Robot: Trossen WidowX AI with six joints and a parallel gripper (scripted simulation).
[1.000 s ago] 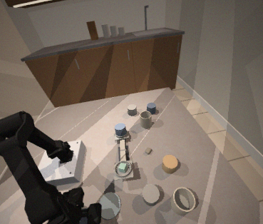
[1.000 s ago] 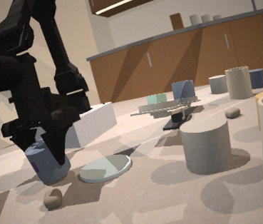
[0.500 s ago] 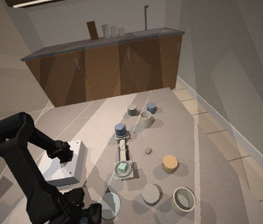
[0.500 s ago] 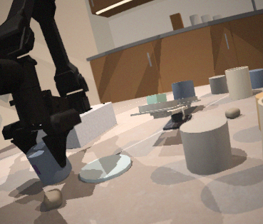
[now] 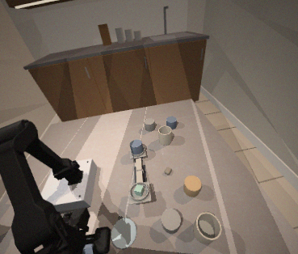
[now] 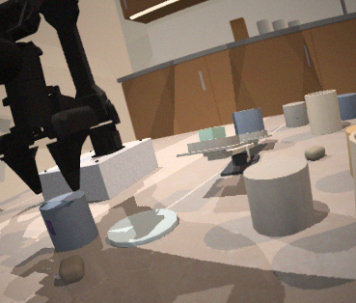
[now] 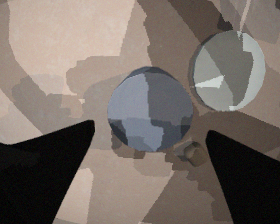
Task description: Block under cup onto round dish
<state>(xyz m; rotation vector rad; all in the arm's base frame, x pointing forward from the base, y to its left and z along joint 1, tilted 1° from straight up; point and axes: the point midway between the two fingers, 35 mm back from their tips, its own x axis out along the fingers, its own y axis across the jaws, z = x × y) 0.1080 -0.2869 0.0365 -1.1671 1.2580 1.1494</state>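
My gripper tip is 10 cm short of the round dish, 8 cm above it and 4 cm to the right of it. The rest, counted from my gripper tip: orange cylinder: 43 cm ahead, 12 cm to the left, 4 cm below; small balance: 28 cm to the left, 21 cm ahead, 6 cm below; balance beam: 28 cm to the left, 20 cm ahead, 4 cm below.
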